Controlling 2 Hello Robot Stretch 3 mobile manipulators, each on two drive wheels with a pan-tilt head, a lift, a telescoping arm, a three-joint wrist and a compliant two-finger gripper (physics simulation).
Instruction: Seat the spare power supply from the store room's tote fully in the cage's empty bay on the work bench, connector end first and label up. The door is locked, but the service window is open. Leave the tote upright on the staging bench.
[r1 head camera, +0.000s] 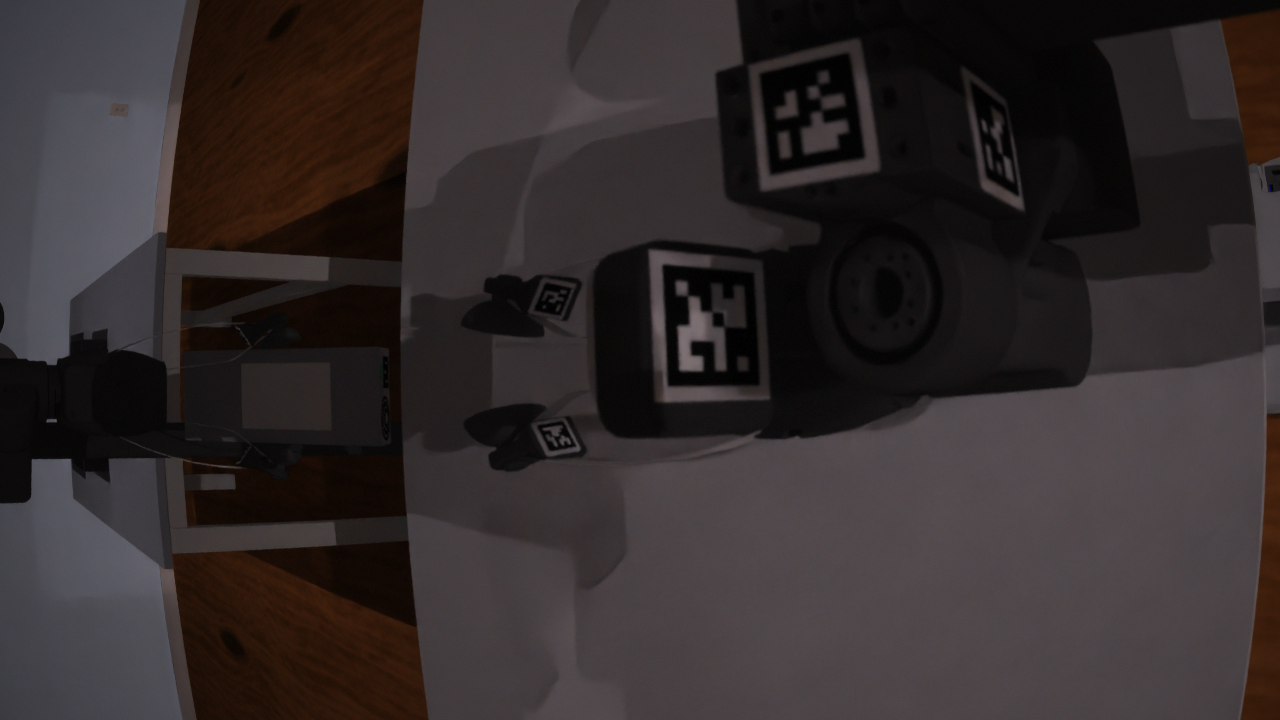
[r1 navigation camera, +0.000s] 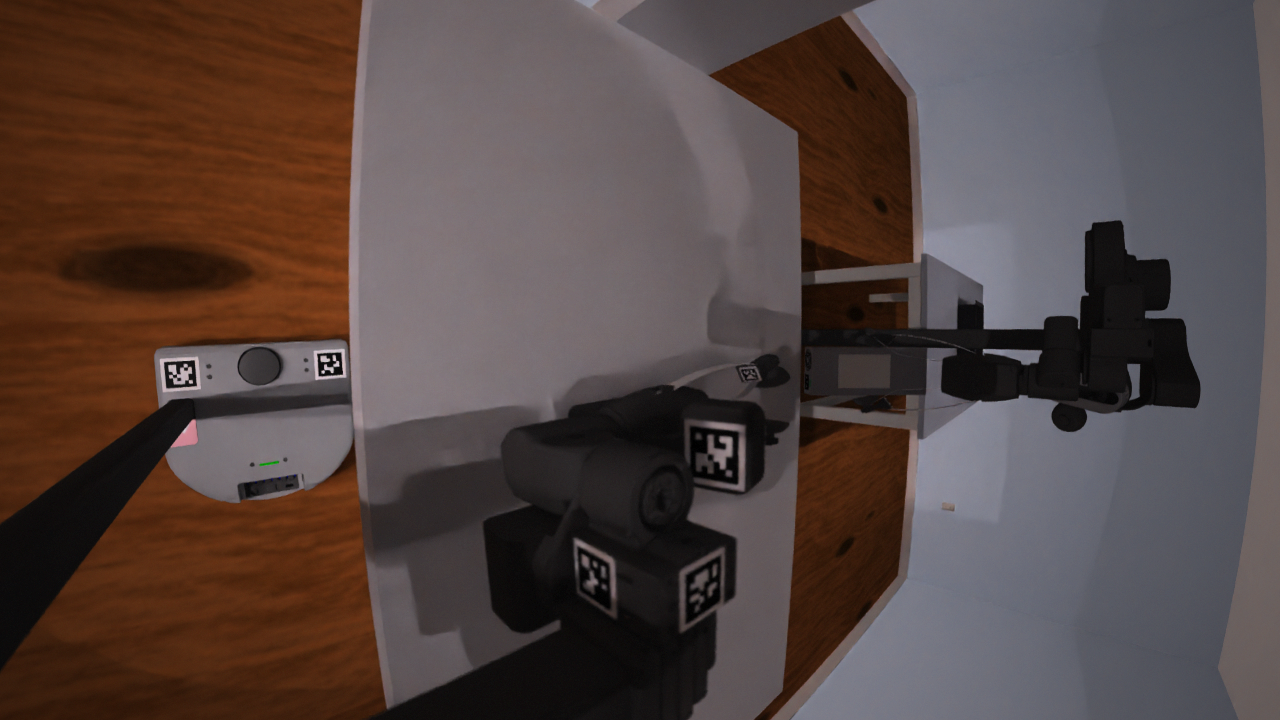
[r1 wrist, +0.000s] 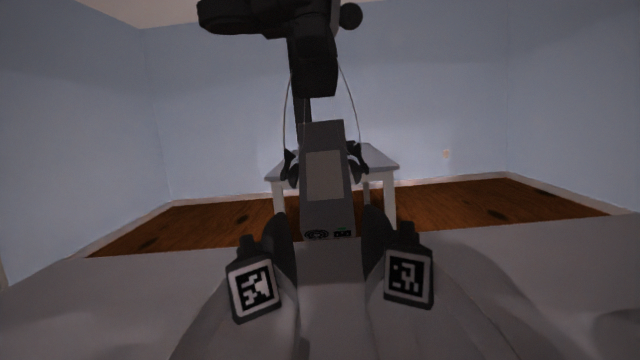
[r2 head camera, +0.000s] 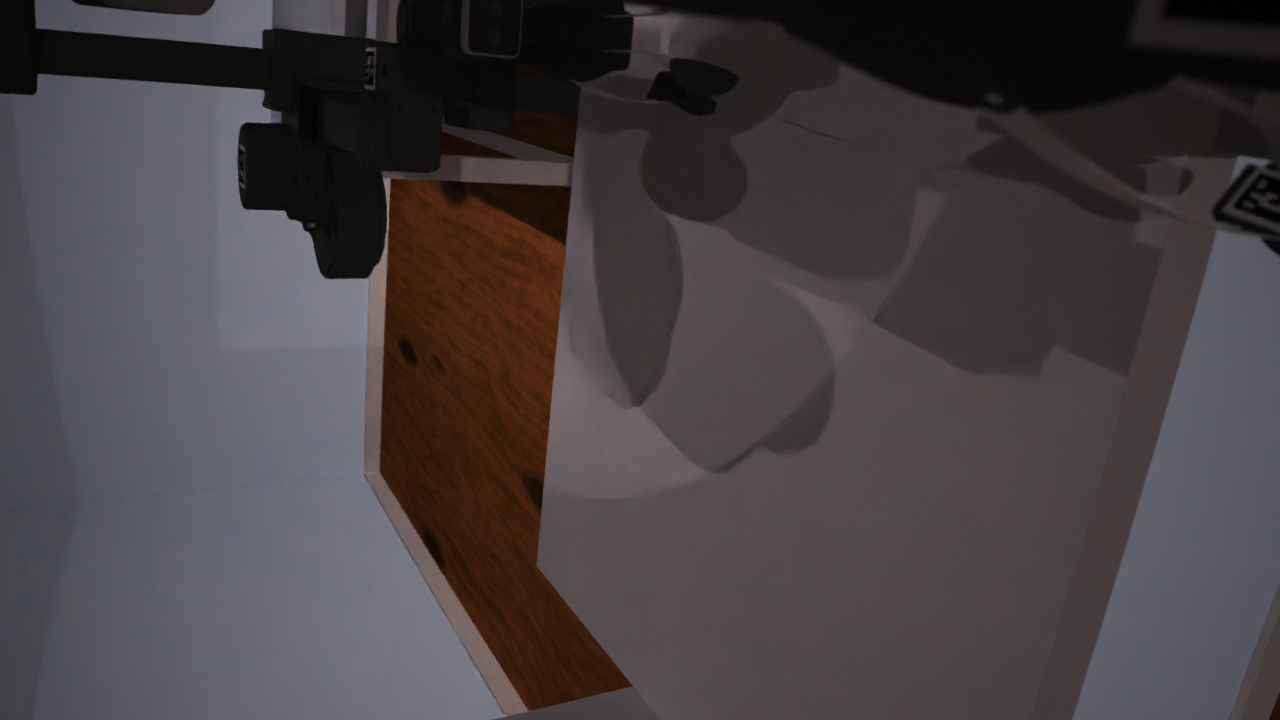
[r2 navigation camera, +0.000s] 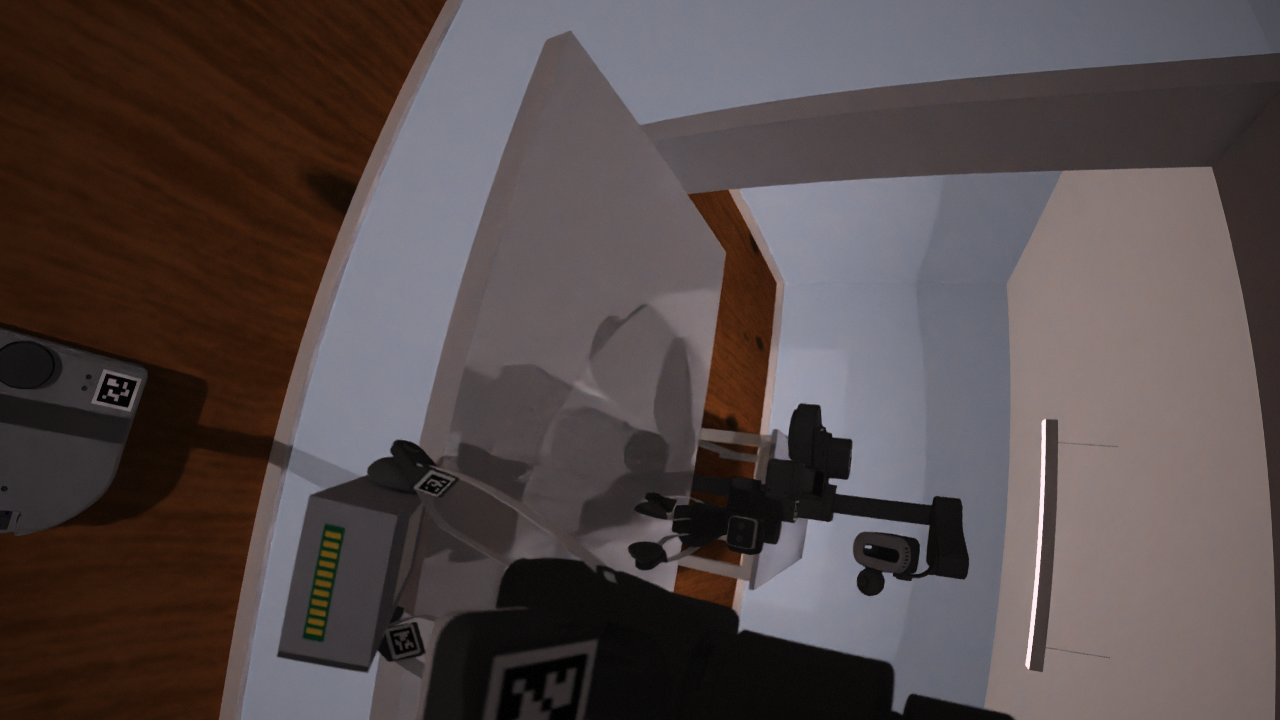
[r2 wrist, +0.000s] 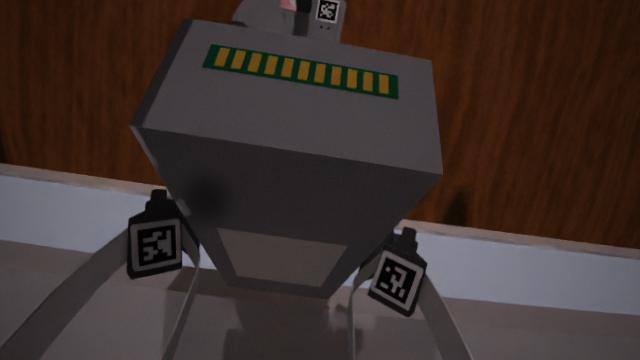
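Observation:
The power supply (r1 head camera: 205, 394) (r1 navigation camera: 863, 369) (r1 wrist: 325, 175) (r2 navigation camera: 344, 573) (r2 wrist: 285, 190) is a grey box with its pale label up. Its fan end faces r1; its gold-striped connector end faces r2's wrist. r2's gripper (r1 head camera: 268, 394) (r1 wrist: 324, 167) (r2 wrist: 280, 255) is shut on its sides, holding it beyond the white shelf's far edge in r1's views. r1's gripper (r1 head camera: 505, 367) (r1 navigation camera: 774, 402) (r1 wrist: 327, 245) (r2 navigation camera: 651, 530) is partly open and empty over the shelf. Its fingertips point at the fan end, with a gap between. The cage and tote cannot be made out.
The white shelf (r1 head camera: 805, 573) (r1 navigation camera: 554, 179) (r2 head camera: 850, 555) (r2 navigation camera: 572, 232) lies between the robots. A small table (r1 head camera: 116, 295) (r1 navigation camera: 944, 295) (r1 wrist: 385, 159) stands behind r2 and another table (r2 navigation camera: 778, 564) behind r1. r1's base (r1 navigation camera: 259, 429) stands beside the shelf. A grey panel (r2 navigation camera: 939, 134) crosses above it.

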